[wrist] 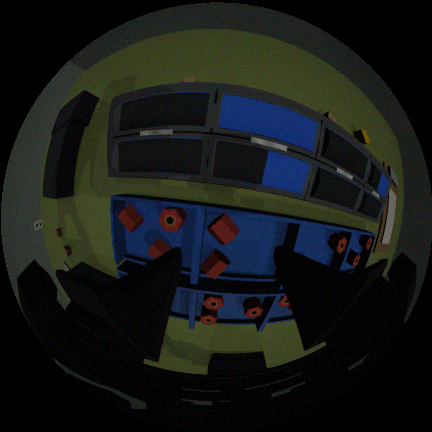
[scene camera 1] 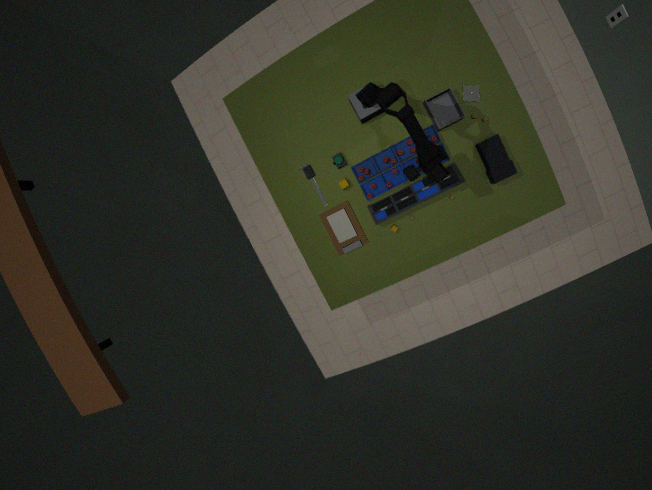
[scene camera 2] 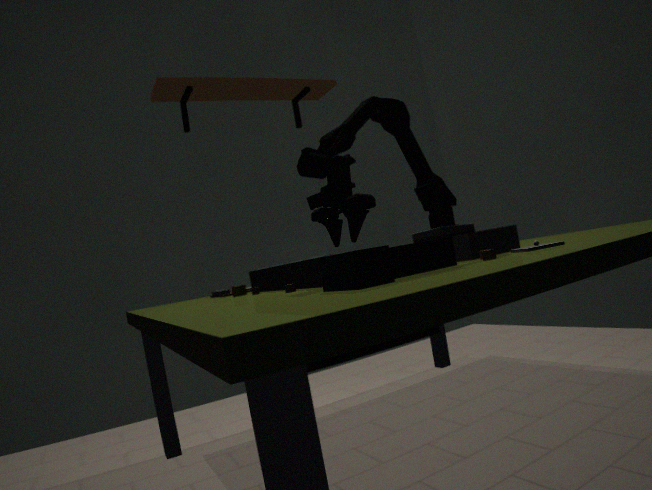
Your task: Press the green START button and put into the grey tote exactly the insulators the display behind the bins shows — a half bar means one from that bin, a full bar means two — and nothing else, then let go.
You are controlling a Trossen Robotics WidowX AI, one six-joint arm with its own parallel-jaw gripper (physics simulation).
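Seen in the pictures: gripper, between the fingertips: (wrist: pixel 229 253) (scene camera 2: pixel 345 244); arm's base, origin of its link: (scene camera 1: pixel 368 99) (scene camera 2: pixel 443 228).
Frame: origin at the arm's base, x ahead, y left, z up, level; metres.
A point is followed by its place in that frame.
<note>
My gripper (scene camera 2: pixel 345 243) @[x 0.367, y 0.146, z -0.003 m] (wrist: pixel 229 253) @[x 0.367, y 0.146, z -0.003 m] is open and empty above the blue bins (scene camera 1: pixel 380 190) (wrist: pixel 252 245). Its fingers hide parts of the bins in the wrist view. The left upper bin there holds three red hexagonal insulators (wrist: pixel 172 219) @[x 0.363, y 0.200, z -0.054 m]; the bin beside it shows two red insulators (wrist: pixel 223 229) @[x 0.369, y 0.149, z -0.055 m], lying on their sides. The display (scene camera 1: pixel 404 199) @[x 0.484, y 0.026, z -0.040 m] (wrist: pixel 206 159) @[x 0.428, y 0.184, z -0.050 m] has two rows of four cells. In the wrist view, the upper row reads dark, full blue, dark, half blue; the lower reads dark, half blue, dark, dark. The grey tote (scene camera 1: pixel 444 111) @[x 0.142, y 0.327, z -0.077 m] shows no insulator. The green START button (scene camera 1: pixel 338 160) @[x 0.212, y -0.218, z -0.043 m] stands left of the bins.
A black box (scene camera 1: pixel 495 159) @[x 0.426, y 0.476, z -0.032 m] (wrist: pixel 65 145) @[x 0.421, y 0.434, z -0.042 m] stands right of the display in scene view 1. A brown-framed panel (scene camera 1: pixel 334 209) @[x 0.431, y -0.314, z -0.077 m], yellow blocks (scene camera 1: pixel 343 183) @[x 0.324, y -0.229, z -0.045 m] (scene camera 1: pixel 394 228) @[x 0.605, y -0.056, z -0.057 m] and a black-headed tool (scene camera 1: pixel 308 171) @[x 0.211, y -0.380, z -0.065 m] lie left. A grey plate (scene camera 1: pixel 471 93) @[x 0.100, y 0.469, z -0.071 m] lies beside the tote. A shelf (scene camera 2: pixel 242 89) hangs on the wall.
</note>
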